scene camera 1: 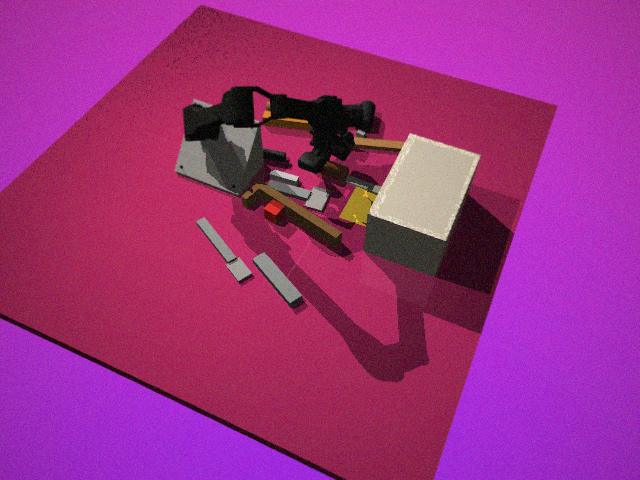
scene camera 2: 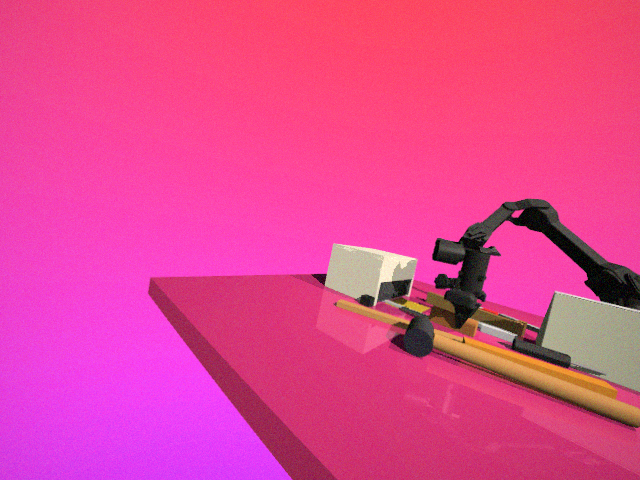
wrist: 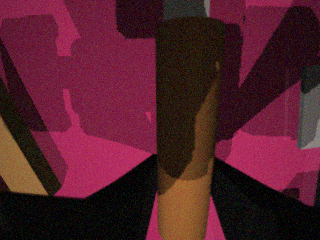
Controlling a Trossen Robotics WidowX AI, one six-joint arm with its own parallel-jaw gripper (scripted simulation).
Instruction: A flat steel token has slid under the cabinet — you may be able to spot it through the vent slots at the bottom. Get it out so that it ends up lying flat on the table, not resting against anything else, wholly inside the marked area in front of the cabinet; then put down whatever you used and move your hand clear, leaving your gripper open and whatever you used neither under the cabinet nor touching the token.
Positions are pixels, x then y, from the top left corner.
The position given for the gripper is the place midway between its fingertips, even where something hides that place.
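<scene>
The gripper (scene camera 2: pixel 459 327) is holding a long metal-ended tool (scene camera 2: pixel 444 317).
</scene>
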